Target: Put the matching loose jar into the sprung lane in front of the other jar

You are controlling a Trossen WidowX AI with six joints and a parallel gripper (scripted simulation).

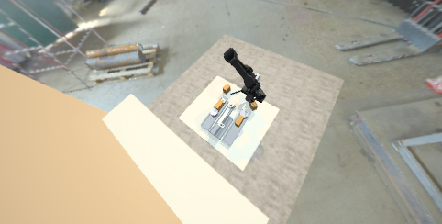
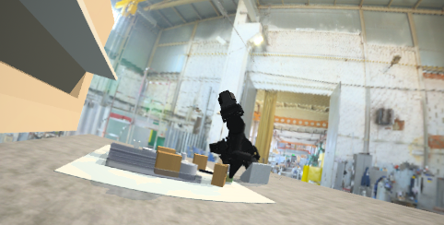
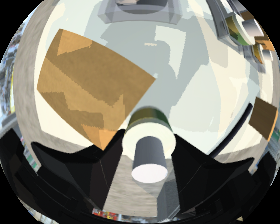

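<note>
My gripper tip is now 29 cm short of the grey lane unit and 10 cm to the left of it.
</note>
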